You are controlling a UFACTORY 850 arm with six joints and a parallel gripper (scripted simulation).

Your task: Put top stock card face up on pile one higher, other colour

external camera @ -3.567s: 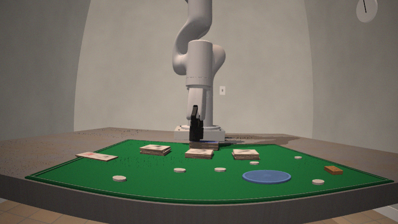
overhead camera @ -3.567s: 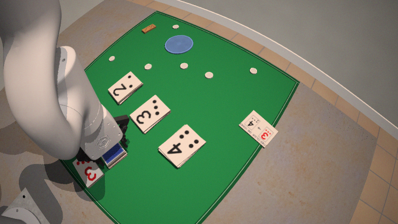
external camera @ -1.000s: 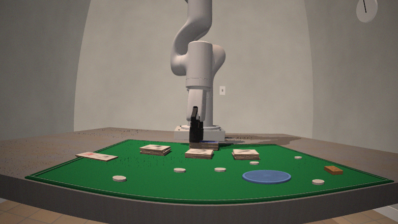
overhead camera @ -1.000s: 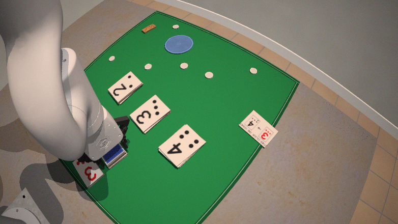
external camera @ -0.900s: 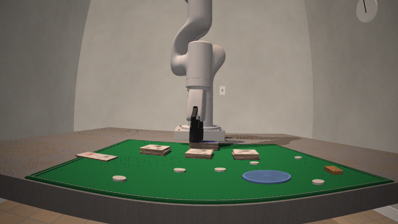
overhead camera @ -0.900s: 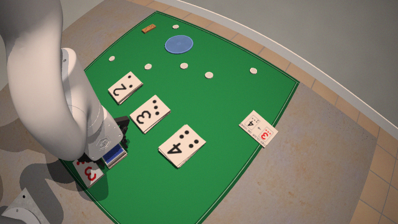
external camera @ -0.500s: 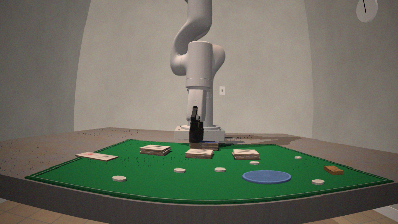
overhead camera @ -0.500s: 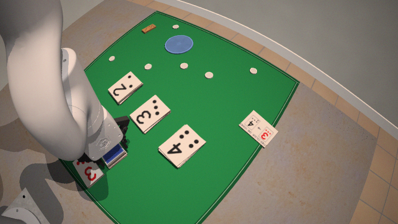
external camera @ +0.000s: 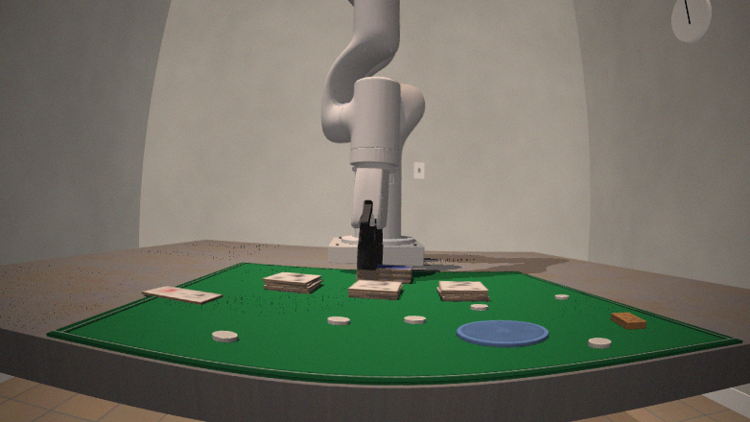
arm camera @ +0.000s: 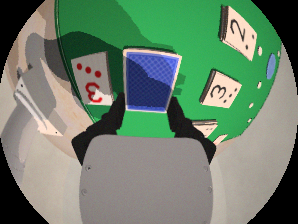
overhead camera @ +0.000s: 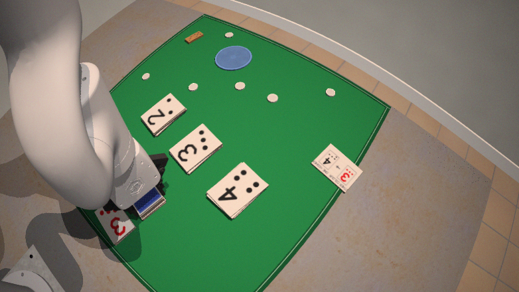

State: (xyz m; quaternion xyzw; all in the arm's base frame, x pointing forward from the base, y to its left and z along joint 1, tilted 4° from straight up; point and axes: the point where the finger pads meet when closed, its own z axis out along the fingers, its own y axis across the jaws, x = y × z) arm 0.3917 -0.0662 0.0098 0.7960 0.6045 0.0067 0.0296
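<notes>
Right now my hand is 10 mm short of the card, 30 mm to the right of it and 10 mm above it. Round my hand: green card cloth: 180 mm ahead, 10 mm to the left, 50 mm below.
</notes>
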